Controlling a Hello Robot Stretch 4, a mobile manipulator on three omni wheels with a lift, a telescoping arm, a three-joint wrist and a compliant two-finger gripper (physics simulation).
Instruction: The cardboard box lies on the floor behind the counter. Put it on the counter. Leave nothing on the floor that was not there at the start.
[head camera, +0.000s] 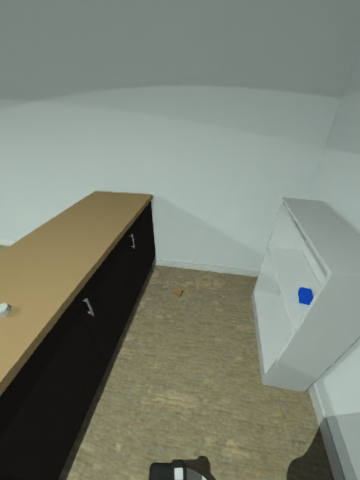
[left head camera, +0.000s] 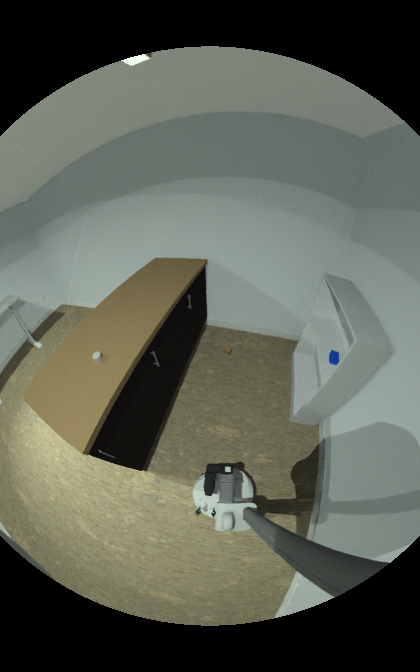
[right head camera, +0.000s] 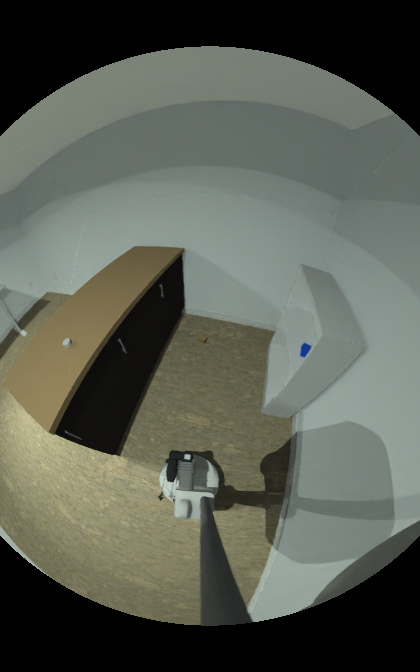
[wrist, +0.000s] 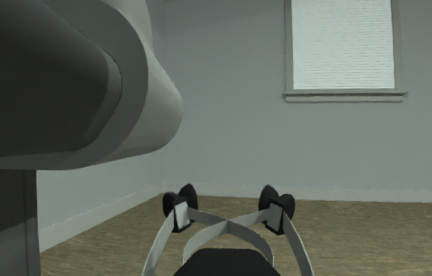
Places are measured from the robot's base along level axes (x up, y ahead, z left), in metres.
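Pixels of known places: gripper, between the fingertips: (wrist: 228, 199).
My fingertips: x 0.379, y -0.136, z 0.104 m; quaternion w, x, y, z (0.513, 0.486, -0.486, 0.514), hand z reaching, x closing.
Observation:
For each thing: its middle in the pictures, then the offset to it from my fingertips. "spot": a spot on its surface instead. Level surfaces: height alone.
- small brown cardboard box, middle of its body: (head camera: 177, 291) dx -0.382, dy +1.567, dz -0.134 m
- counter, height of its surface: dx +0.503 m
- blue object, middle of its body: (head camera: 305, 295) dx +0.260, dy +0.943, dz -0.877 m
- small white cylinder, a spot on its surface: (head camera: 4, 309) spot: dx +0.527, dy +0.699, dz +0.559 m
The small brown cardboard box (head camera: 178, 292) (left head camera: 227, 351) (right head camera: 202, 339) lies on the floor, near the far end of the counter and the back wall. The counter (head camera: 75, 235) (left head camera: 135, 310) (right head camera: 110, 295) has a wooden top and dark doors with metal handles, and stands on the left in the head views. My gripper (wrist: 228, 199) is open in the wrist view, its two fingertips apart with floor and wall showing between them. It is far from the box, close to my base. The box does not show in the wrist view.
A white shelf unit (head camera: 320, 345) (left head camera: 370, 349) (right head camera: 345, 342) with a blue object (head camera: 305, 296) (left head camera: 334, 357) (right head camera: 305, 350) stands at the right wall. A small white cylinder (head camera: 4, 309) (left head camera: 97, 356) (right head camera: 67, 343) stands on the counter. Floor extends between counter and shelf.

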